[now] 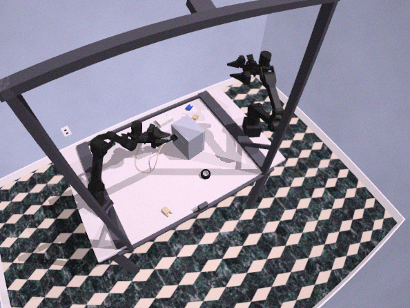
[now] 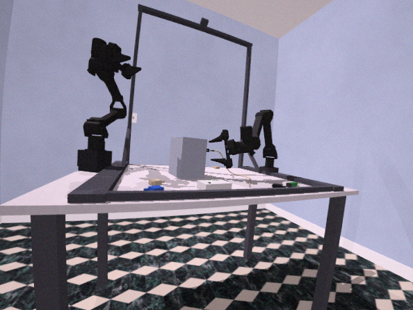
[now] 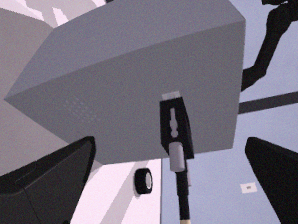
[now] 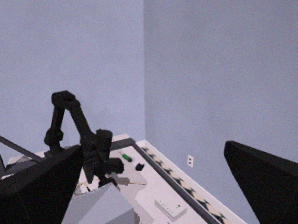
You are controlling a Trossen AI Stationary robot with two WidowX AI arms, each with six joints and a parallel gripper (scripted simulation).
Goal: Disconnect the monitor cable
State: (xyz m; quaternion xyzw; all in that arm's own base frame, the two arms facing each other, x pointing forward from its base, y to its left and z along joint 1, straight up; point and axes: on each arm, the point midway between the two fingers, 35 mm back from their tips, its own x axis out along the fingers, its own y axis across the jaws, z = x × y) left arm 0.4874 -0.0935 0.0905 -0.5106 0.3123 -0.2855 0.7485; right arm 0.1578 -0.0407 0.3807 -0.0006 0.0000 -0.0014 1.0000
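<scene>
My left gripper is now 140 mm to the left of the grey box, 50 mm above it and 40 mm past it.
</scene>
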